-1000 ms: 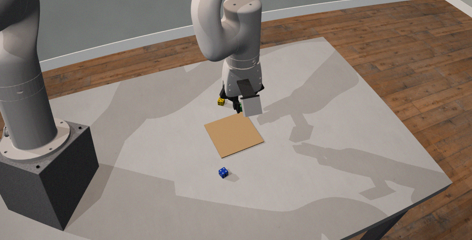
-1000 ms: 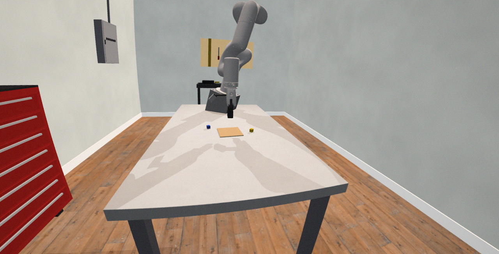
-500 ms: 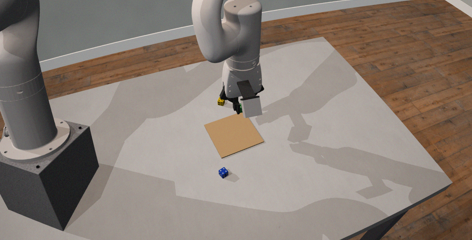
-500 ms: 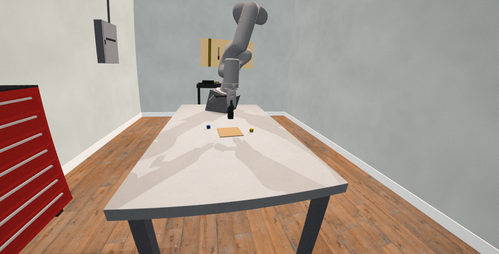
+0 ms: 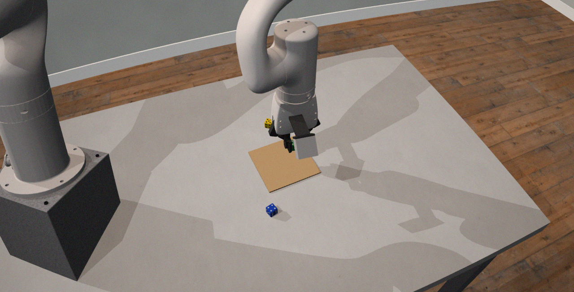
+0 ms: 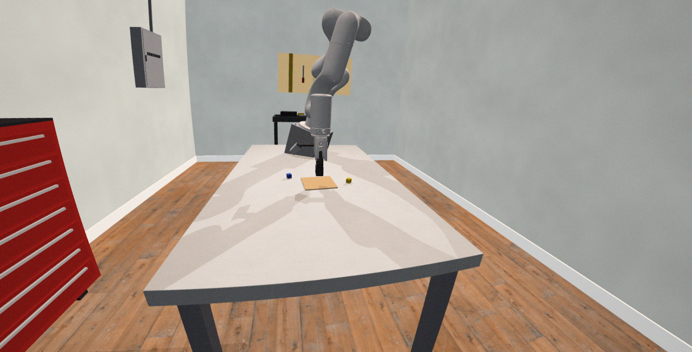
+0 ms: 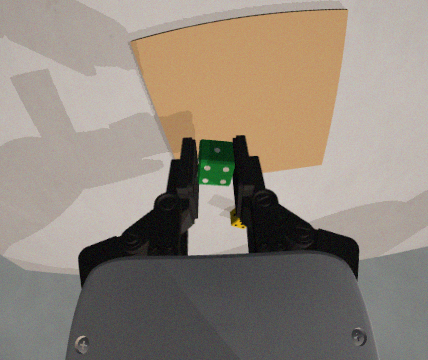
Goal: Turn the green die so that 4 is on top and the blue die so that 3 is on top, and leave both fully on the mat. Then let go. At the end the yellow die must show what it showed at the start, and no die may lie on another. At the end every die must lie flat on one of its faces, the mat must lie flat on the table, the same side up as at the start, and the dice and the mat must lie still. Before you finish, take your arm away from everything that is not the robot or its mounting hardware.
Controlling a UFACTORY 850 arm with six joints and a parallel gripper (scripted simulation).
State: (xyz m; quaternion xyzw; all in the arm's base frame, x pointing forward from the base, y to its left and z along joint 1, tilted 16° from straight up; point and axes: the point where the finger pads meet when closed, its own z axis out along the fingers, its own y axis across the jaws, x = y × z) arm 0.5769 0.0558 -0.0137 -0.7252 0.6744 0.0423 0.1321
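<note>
The tan mat is 3 cm behind my hand and 7 cm below it. From my hand the other things lie so: blue die 9 cm behind, 14 cm to the right, 6 cm below; then yellow die 4 cm behind, 13 cm to the left, 6 cm below; then green die 1 cm below.
</note>
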